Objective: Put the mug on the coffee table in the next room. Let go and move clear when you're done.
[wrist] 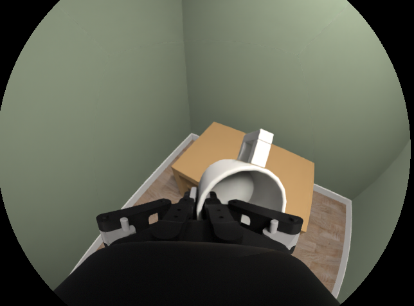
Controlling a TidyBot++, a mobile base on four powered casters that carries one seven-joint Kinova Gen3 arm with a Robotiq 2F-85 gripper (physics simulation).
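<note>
A white mug (242, 187) shows its open mouth to the camera, with its square handle pointing up and away in the view. My gripper (200, 195) is shut on the mug's wall at its left side, one finger inside the rim and one outside. The wooden coffee table (210, 142) is beyond and below the mug, in the corner of the room. The mug hides the middle of the table top. Whether the mug's base touches the table cannot be told from this view.
Green walls (125, 90) meet in the corner behind the table. White skirting (159, 169) runs along their foot on both sides. Wood floor (325, 235) shows to the right of the table and in a strip to its left.
</note>
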